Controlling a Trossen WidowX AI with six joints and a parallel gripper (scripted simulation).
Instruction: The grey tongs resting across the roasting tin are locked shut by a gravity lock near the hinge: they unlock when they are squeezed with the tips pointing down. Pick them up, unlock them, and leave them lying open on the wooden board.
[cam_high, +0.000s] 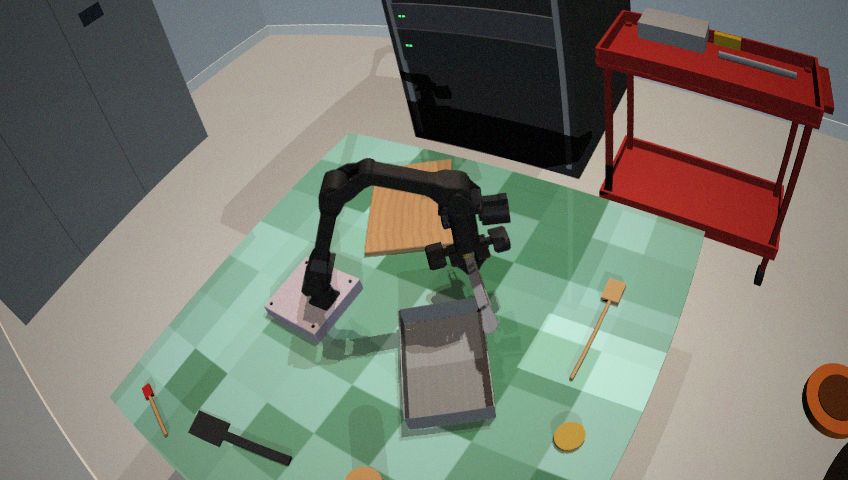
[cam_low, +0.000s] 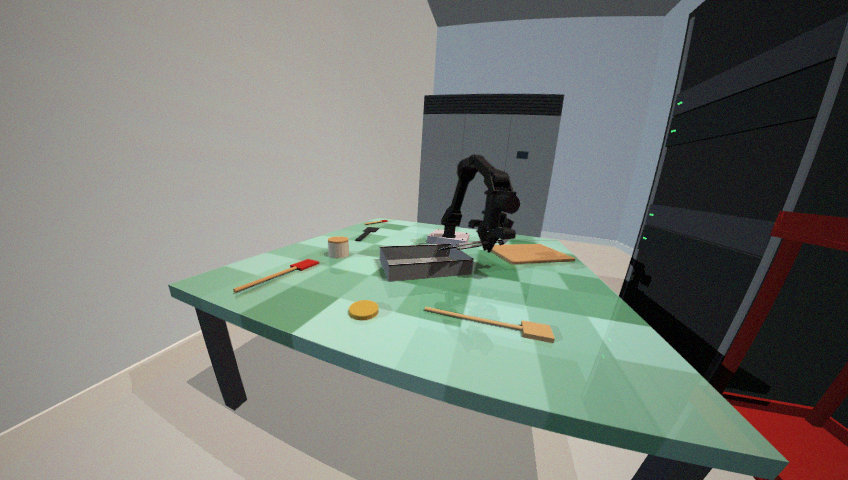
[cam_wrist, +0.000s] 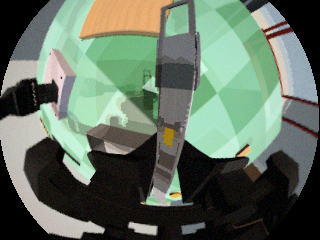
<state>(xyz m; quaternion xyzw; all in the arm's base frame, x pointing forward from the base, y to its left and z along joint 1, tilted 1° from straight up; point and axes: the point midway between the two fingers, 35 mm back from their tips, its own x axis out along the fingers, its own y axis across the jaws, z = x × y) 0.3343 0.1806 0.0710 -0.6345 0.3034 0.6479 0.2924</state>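
Right now the yellow lock piece is 1 cm behind my gripper tip, 2 cm to the left of it and 4 cm above it. Also, from my gripper tip: black spatula 34 cm behind, 65 cm to the right, 8 cm below; wooden board 32 cm behind, 22 cm to the left, 7 cm below; roasting tin 4 cm ahead, 22 cm to the right, 5 cm below.
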